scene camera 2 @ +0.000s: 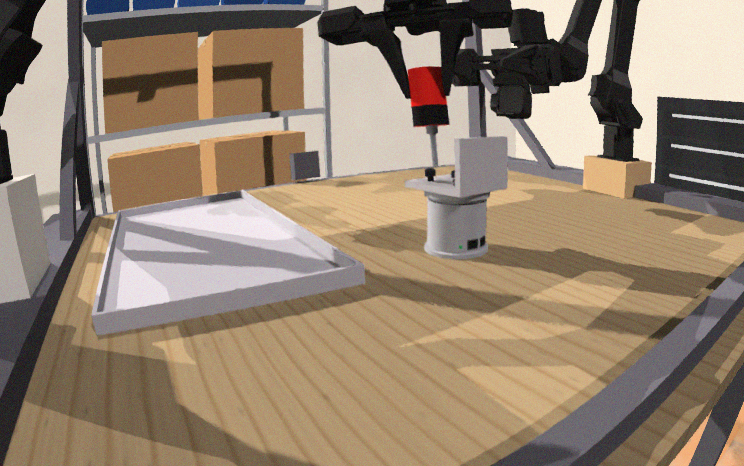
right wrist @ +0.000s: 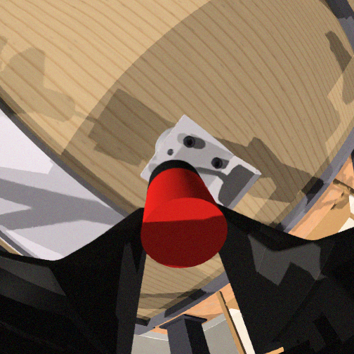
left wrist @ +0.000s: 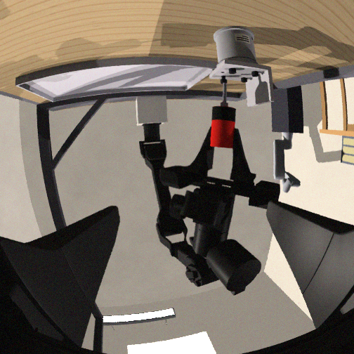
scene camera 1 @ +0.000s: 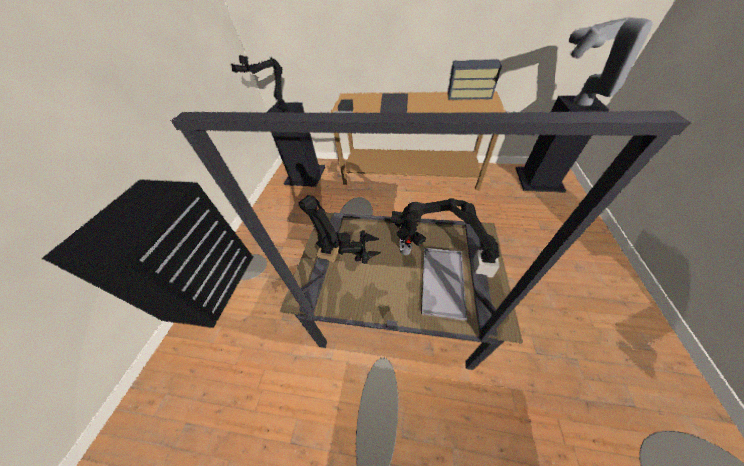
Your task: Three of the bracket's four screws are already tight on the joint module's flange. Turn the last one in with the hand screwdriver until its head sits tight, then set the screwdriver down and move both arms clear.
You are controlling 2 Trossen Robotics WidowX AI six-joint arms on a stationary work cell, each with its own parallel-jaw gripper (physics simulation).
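Places are measured from the left arm's base along level axes (x ahead, y left, z up), in millimetres.
Where they show: left gripper, fingertip midpoint: (scene camera 2: 472, 64) (scene camera 1: 379, 245); right gripper, fingertip midpoint: (scene camera 2: 427, 96) (scene camera 1: 409, 239); left arm's base, link origin: (scene camera 2: 618, 158) (scene camera 1: 327, 248); right arm's base, link origin: (scene camera 1: 488, 257).
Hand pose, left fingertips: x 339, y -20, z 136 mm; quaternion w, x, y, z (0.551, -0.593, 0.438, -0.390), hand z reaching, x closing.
Note:
Things, the pixels of their top centre, and the offset from my left fingertips. "spot": a spot on its surface instead. Level surfaces: height alone.
- screwdriver's red handle, surface spot: (scene camera 2: 429, 114) spot: dx +152, dy +126, dz -68 mm
- outer screw, top centre: (scene camera 2: 430, 168) dx +149, dy +120, dz -119 mm
- white joint module, top centre: (scene camera 2: 457, 183) (scene camera 1: 405, 245) dx +128, dy +133, dz -133 mm
- shallow white tray, top centre: (scene camera 2: 194, 228) (scene camera 1: 443, 279) dx +363, dy -34, dz -181 mm
- wooden table, surface height: dz -197 mm
My right gripper (scene camera 2: 427, 92) (left wrist: 224, 127) (right wrist: 178, 213) is shut on the screwdriver's red handle (scene camera 1: 409, 241) (scene camera 2: 429, 114) (left wrist: 223, 114) (right wrist: 182, 187). The screwdriver is nearly upright, shaft down. Its tip is close over the outer screw (scene camera 2: 429, 173) (left wrist: 223, 80), with a small gap in scene camera 2. That screw's head appears to stand above the plate. The right wrist view hides it behind the handle. The grey bracket (scene camera 2: 481, 164) (left wrist: 257, 92) (right wrist: 184, 125) sits on the white joint module (scene camera 1: 405, 250) (scene camera 2: 456, 227) (left wrist: 233, 46). My left gripper (scene camera 1: 378, 245) is open and empty, apart from the module.
A shallow white tray (scene camera 1: 443, 315) (scene camera 2: 230, 300) (left wrist: 37, 92) lies on the wooden table (scene camera 2: 329, 384), beside the module on the right arm's side. A dark frame (scene camera 1: 428, 121) stands around the table. Shelves with cardboard boxes (scene camera 2: 150, 82) stand beyond it.

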